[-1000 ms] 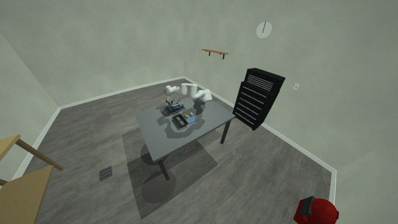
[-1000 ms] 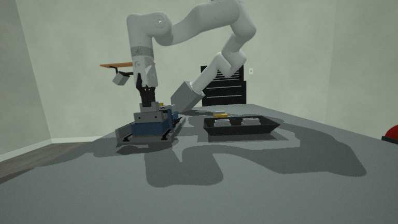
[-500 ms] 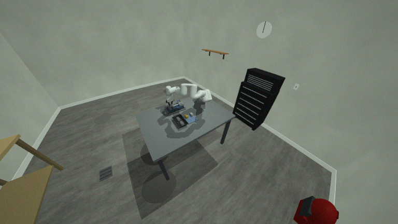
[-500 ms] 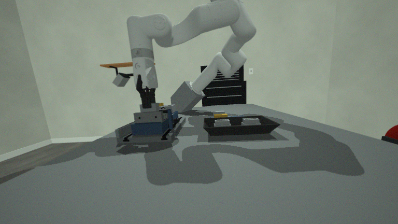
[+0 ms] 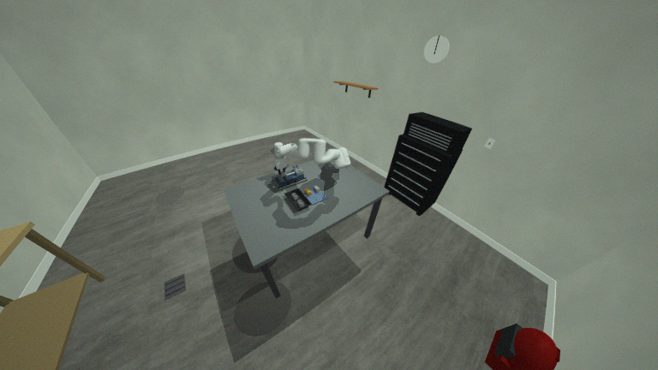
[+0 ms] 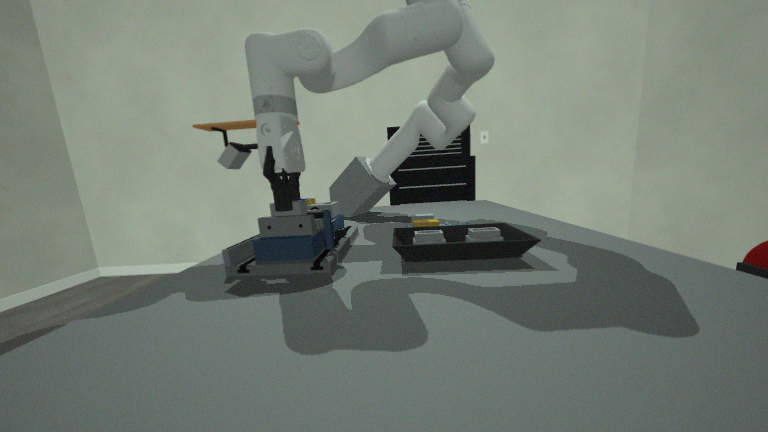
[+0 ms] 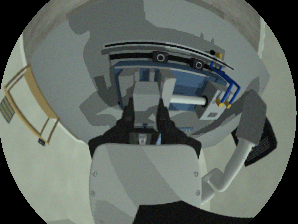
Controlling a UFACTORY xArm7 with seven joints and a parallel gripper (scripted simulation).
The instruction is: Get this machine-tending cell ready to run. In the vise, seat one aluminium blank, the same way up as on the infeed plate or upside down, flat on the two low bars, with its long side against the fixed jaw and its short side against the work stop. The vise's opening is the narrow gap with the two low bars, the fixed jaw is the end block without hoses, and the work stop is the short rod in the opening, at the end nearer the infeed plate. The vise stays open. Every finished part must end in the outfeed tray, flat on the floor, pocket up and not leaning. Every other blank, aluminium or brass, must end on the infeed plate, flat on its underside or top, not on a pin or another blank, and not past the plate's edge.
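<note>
My hand is 2 cm above the grey aluminium blank. The rest, counted from my hand: vise: 7 cm behind, 9 cm below; then brass blank: 12 cm behind, 28 cm to the left, 10 cm below.
</note>
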